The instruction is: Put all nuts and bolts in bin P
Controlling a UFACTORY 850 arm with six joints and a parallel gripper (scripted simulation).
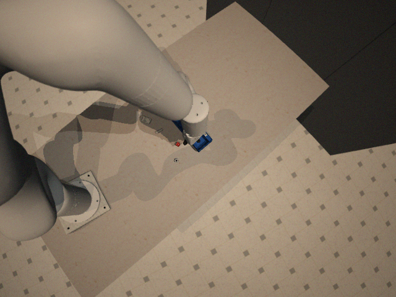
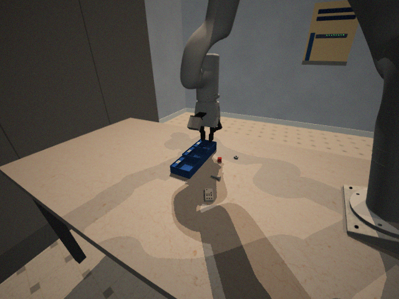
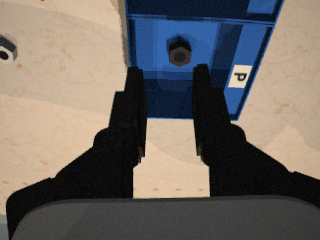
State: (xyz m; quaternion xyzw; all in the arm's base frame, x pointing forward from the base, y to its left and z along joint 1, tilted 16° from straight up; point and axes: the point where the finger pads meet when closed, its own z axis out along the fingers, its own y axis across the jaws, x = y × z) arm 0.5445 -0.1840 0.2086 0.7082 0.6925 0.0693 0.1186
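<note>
The grey bolt lies 9 cm behind my hand, 16 cm to the left of it and 8 cm below it. Round my hand: blue bin (3 cm ahead, 7 cm to the left, 6 cm below); red die (7 cm behind, 5 cm to the left, 7 cm below); black nut (1 cm ahead, 1 cm to the right, 7 cm below).
</note>
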